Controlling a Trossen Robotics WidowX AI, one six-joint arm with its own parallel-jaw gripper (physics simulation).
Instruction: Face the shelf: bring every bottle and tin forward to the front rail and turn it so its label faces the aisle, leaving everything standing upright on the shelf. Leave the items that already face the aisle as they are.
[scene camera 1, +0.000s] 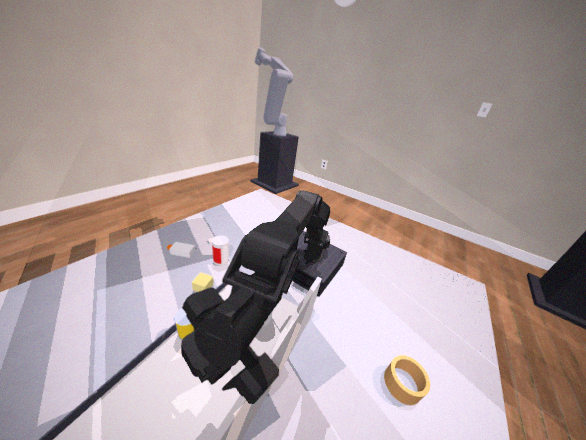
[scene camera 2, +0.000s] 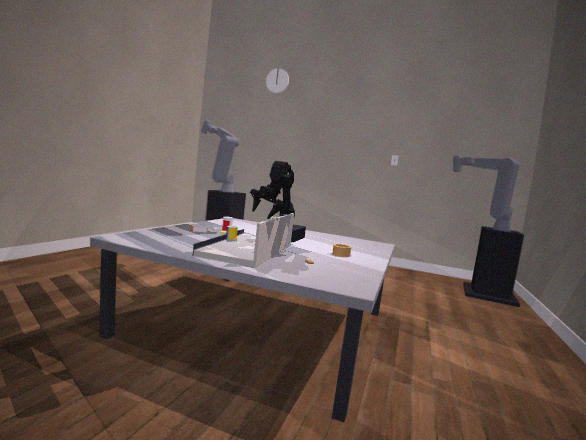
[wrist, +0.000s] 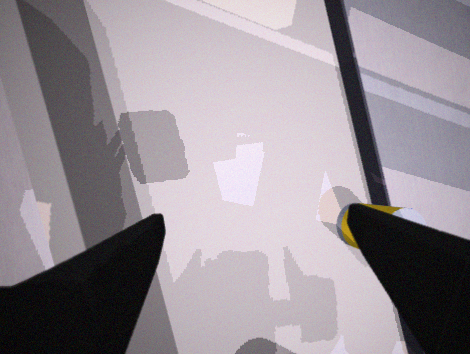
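Pixels of known places: gripper, between the fingertips: (scene camera 2: 260, 215) (wrist: 255, 217); arm's base, origin of its link: (scene camera 1: 313, 255).
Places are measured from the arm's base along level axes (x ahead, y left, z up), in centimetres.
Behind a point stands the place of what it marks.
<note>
A yellow tin (scene camera 1: 184, 327) {z 1.4, x 48.5, y -5.4 cm} (scene camera 2: 233, 233) {z -0.7, x 48.5, y -5.3 cm} (wrist: 348, 234) {z -2.7, x 46.2, y -4.7 cm} with a blue strip stands upright on the shelf floor (scene camera 2: 225, 255) {z -4.8, x 75.1, y 9.6 cm}, close to the dark front rail (scene camera 1: 115, 378) {z -3.0, x 63.5, y -7.5 cm} (scene camera 2: 212, 241) {z -3.7, x 61.6, y -7.9 cm} (wrist: 353, 85) {z -3.2, x 63.8, y -7.5 cm}. A white can with a red label (scene camera 1: 220, 251) {z -0.5, x 24.0, y -25.2 cm} (scene camera 2: 227, 224) {z -1.3, x 24.8, y -25.9 cm} stands upright beyond the rail's far end. A white bottle (scene camera 1: 182, 249) {z -4.6, x 31.2, y -39.6 cm} with an orange cap lies beside it. My gripper (scene camera 1: 219, 384) (scene camera 2: 262, 214) {z 11.1, x 51.6, y 10.7 cm} (wrist: 255, 217) {z 11.1, x 51.6, y 10.7 cm} is open and empty above the shelf. Its right finger partly hides the tin in the wrist view. The arm hides part of the shelf in scene camera 1.
A pale upright back panel (scene camera 1: 306, 312) {z 4.0, x 25.4, y 14.4 cm} (scene camera 2: 265, 245) {z 0.1, x 63.0, y 21.3 cm} borders the shelf. A yellow block (scene camera 1: 202, 282) {z -3.6, x 35.4, y -19.2 cm} lies outside the rail. An orange ring (scene camera 1: 397, 392) {z -4.9, x 21.6, y 41.3 cm} (scene camera 2: 342, 251) {z -4.5, x 21.3, y 43.9 cm} and a small orange piece (scene camera 2: 310, 261) {z -6.6, x 47.5, y 36.9 cm} lie on the table behind the panel. Grey arms stand on floor pedestals.
</note>
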